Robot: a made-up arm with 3 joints. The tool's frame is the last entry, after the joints.
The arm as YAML. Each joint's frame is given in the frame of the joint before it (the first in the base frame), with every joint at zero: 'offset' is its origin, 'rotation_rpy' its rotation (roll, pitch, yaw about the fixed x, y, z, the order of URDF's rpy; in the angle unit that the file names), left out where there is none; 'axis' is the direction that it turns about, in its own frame. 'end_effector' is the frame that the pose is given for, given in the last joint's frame.
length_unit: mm
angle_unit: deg
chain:
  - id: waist
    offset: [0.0, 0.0, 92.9]
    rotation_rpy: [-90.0, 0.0, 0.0]
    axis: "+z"
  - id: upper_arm
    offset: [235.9, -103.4, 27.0]
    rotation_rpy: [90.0, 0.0, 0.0]
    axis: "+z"
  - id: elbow
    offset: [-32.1, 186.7, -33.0]
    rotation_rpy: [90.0, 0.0, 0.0]
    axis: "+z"
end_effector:
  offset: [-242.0, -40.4, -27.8]
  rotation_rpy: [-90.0, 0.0, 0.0]
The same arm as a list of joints. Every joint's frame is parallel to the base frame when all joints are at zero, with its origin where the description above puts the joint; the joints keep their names.
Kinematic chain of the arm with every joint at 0, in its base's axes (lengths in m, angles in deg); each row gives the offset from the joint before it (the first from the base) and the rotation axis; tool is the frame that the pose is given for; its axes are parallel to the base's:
waist: xyz 0 0 0.0929 axis +y
upper_arm: xyz 0.2359 0.027 0.1034 axis +z
elbow: xyz -0.0321 0.1867 -0.033 axis -y
tool: xyz -0.242 0.0278 -0.0404

